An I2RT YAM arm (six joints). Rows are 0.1 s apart.
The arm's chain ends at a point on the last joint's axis. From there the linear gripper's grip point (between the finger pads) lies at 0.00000 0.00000 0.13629 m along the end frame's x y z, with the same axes.
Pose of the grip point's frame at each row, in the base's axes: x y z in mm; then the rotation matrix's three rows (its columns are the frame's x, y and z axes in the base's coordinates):
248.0 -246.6 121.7; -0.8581 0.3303 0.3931; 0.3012 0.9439 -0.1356; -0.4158 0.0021 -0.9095
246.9 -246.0 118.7; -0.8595 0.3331 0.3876; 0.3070 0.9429 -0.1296; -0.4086 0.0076 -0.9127
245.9 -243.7 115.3; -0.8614 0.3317 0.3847; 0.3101 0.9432 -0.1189; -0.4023 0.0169 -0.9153
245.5 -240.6 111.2; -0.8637 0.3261 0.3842; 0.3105 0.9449 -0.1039; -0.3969 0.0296 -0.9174
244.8 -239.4 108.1; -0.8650 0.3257 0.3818; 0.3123 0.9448 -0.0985; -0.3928 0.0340 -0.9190
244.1 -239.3 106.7; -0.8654 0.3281 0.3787; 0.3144 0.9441 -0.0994; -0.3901 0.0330 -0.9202
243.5 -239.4 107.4; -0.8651 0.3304 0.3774; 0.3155 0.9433 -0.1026; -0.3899 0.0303 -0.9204
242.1 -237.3 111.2; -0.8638 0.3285 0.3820; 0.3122 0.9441 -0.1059; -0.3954 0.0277 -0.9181
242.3 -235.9 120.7; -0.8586 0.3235 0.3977; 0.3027 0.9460 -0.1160; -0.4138 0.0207 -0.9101
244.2 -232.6 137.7; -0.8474 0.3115 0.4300; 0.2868 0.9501 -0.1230; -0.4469 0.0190 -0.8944
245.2 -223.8 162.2; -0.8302 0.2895 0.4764; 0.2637 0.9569 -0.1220; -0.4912 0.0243 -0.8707
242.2 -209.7 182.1; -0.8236 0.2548 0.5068; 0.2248 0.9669 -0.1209; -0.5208 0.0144 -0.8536
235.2 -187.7 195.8; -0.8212 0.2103 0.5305; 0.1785 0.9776 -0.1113; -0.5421 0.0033 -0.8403
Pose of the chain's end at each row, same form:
194.4 -228.1 245.7; -0.8581 0.3303 0.3931; 0.3012 0.9439 -0.1356; -0.4158 0.0021 -0.9095
194.1 -228.3 243.1; -0.8595 0.3331 0.3876; 0.3070 0.9429 -0.1296; -0.4086 0.0076 -0.9127
193.5 -227.5 240.0; -0.8614 0.3317 0.3847; 0.3101 0.9432 -0.1189; -0.4023 0.0169 -0.9153
193.1 -226.4 236.2; -0.8637 0.3261 0.3842; 0.3105 0.9449 -0.1039; -0.3969 0.0296 -0.9174
192.8 -226.0 233.4; -0.8650 0.3257 0.3818; 0.3123 0.9448 -0.0985; -0.3928 0.0340 -0.9190
192.5 -225.8 232.1; -0.8654 0.3281 0.3787; 0.3144 0.9441 -0.0994; -0.3901 0.0330 -0.9202
192.1 -225.4 232.8; -0.8651 0.3304 0.3774; 0.3155 0.9433 -0.1026; -0.3899 0.0303 -0.9204
190.0 -222.9 236.3; -0.8638 0.3285 0.3820; 0.3122 0.9441 -0.1059; -0.3954 0.0277 -0.9181
188.1 -220.1 244.7; -0.8586 0.3235 0.3977; 0.3027 0.9460 -0.1160; -0.4138 0.0207 -0.9101
185.6 -215.8 259.6; -0.8474 0.3115 0.4300; 0.2868 0.9501 -0.1230; -0.4469 0.0190 -0.8944
180.3 -207.2 280.9; -0.8302 0.2895 0.4764; 0.2637 0.9569 -0.1220; -0.4912 0.0243 -0.8707
173.1 -193.2 298.4; -0.8236 0.2548 0.5068; 0.2248 0.9669 -0.1209; -0.5208 0.0144 -0.8536
162.9 -172.5 310.3; -0.8212 0.2103 0.5305; 0.1785 0.9776 -0.1113; -0.5421 0.0033 -0.8403

